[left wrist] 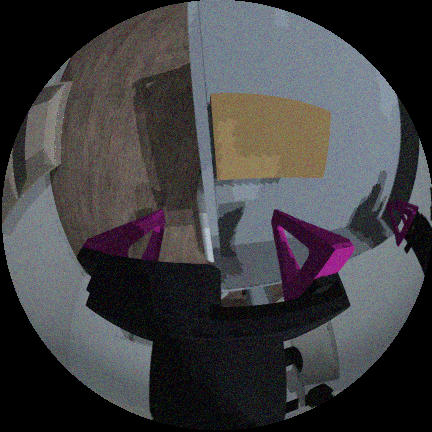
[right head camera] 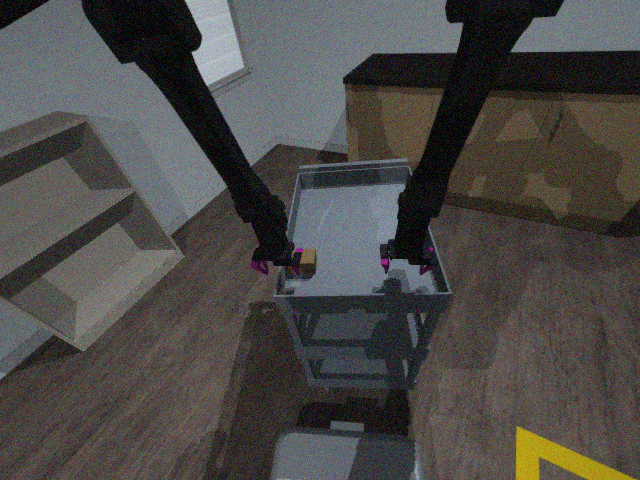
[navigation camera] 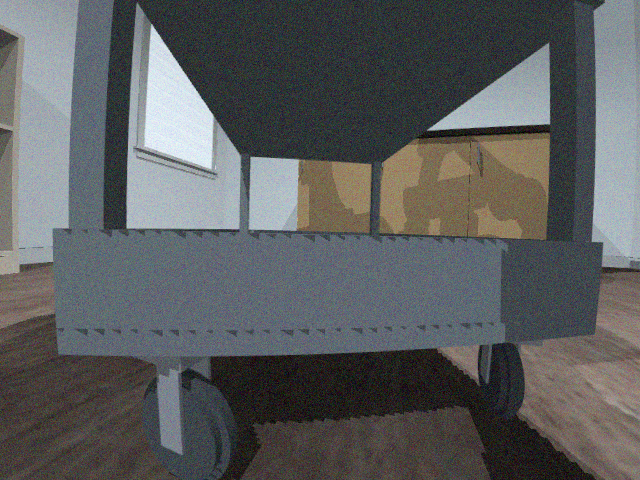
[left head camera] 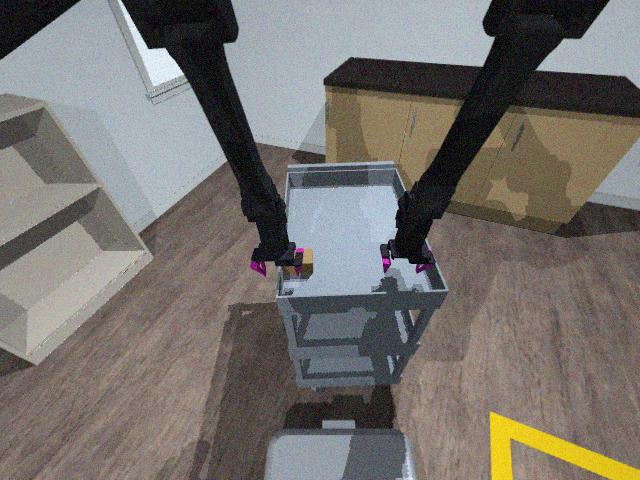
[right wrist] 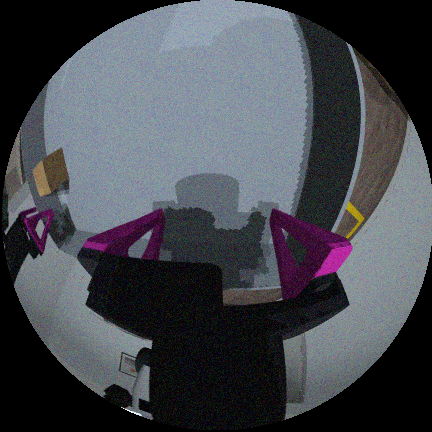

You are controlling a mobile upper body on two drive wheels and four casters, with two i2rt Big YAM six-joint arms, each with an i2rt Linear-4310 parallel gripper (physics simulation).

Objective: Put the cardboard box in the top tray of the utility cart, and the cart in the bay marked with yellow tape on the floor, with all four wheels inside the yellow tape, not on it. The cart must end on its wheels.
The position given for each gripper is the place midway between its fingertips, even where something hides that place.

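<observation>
A small brown cardboard box is visible at the spot point(left wrist: 254, 135) and again at point(right wrist: 50, 172), while in the navigation camera view the box is out of frame. The robot's scene also includes a window point(navigation camera: 175, 127), a door frame point(left wrist: 317, 347), a shelf unit point(right head camera: 76, 289) and a tan cabinet point(right head camera: 548, 145). The left gripper point(left head camera: 281, 274) can be seen at point(right head camera: 283, 273) and at point(right wrist: 46, 208) too, and the right gripper point(right head camera: 403, 272) appears as well at point(left head camera: 400, 271).
</observation>
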